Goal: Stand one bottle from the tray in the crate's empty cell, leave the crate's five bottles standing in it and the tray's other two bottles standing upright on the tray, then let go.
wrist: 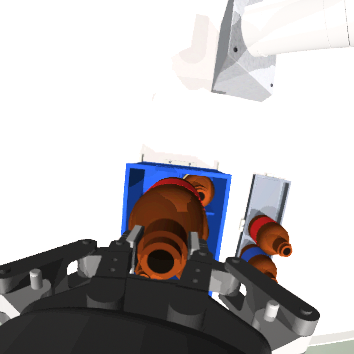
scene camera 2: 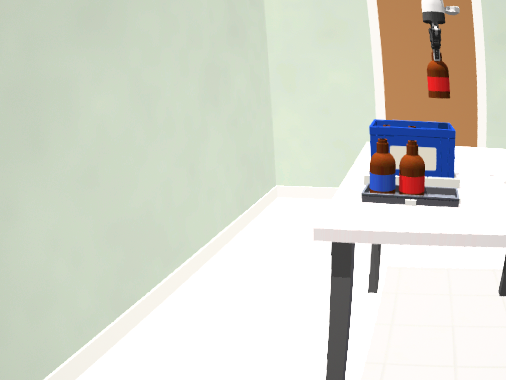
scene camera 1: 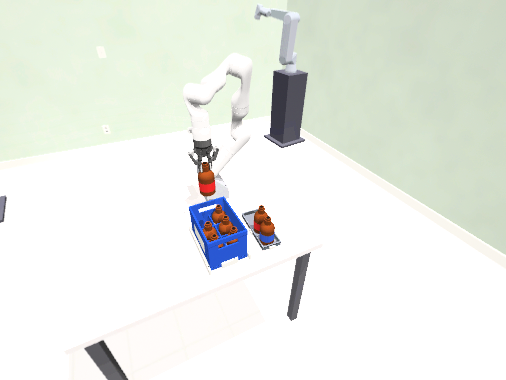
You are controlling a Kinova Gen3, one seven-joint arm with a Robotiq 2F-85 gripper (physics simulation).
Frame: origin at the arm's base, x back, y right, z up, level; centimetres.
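Seen in the pictures: gripper, fingertip midpoint: (wrist: 164, 239) (scene camera 2: 436, 61) (scene camera 1: 205, 170); arm's base, link origin: (wrist: 252, 33).
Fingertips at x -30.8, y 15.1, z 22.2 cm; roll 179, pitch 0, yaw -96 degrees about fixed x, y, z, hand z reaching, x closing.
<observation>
Pixels of each thing's middle, then the offset from my fingertips to it. "pt": a spot on its surface instead.
- brown bottle with a red label, body centre: (wrist: 168, 222) (scene camera 2: 438, 73) (scene camera 1: 206, 177) dz -3.9, dx +0.2, dy -0.1 cm
- blue crate, body centre: (wrist: 172, 227) (scene camera 2: 413, 151) (scene camera 1: 217, 231) dz -29.4, dx -9.1, dy +0.7 cm
- red-label bottle, body centre: (wrist: 271, 237) (scene camera 2: 412, 169) (scene camera 1: 261, 218) dz -29.9, dx -12.1, dy -22.7 cm
- blue-label bottle, body centre: (scene camera 2: 382, 167) (wrist: 260, 269) (scene camera 1: 267, 229) dz -29.9, dx -20.3, dy -20.7 cm
- grey tray, surface spot: (scene camera 2: 440, 195) (scene camera 1: 248, 220) pt dz -37.5, dx -3.0, dy -20.8 cm
My gripper (scene camera 1: 205, 166) (scene camera 2: 437, 56) (wrist: 164, 239) is shut on the neck of a brown bottle with a red label (scene camera 1: 206, 182) (scene camera 2: 438, 80) (wrist: 167, 210). The bottle hangs about upright, well above the blue crate (scene camera 1: 231, 254) (scene camera 2: 447, 150) (wrist: 223, 215). In scene view 1 several brown bottles stand in the crate, and its far left cell looks empty; in the wrist view the held bottle hides much of the crate. A red-label bottle (scene camera 1: 260, 220) (scene camera 2: 412, 172) (wrist: 270, 235) and a blue-label bottle (scene camera 1: 267, 231) (scene camera 2: 382, 172) (wrist: 257, 260) stand upright on the grey tray (scene camera 1: 251, 218) (scene camera 2: 440, 195) (wrist: 267, 192).
The tray lies beside the crate, to its right in scene view 1. The robot's grey base (wrist: 245, 75) stands beyond the crate. The white table's edge (scene camera 2: 410, 236) runs in front of the tray in scene view 2. A dark pedestal (scene camera 1: 287, 107) carries another arm in the background.
</observation>
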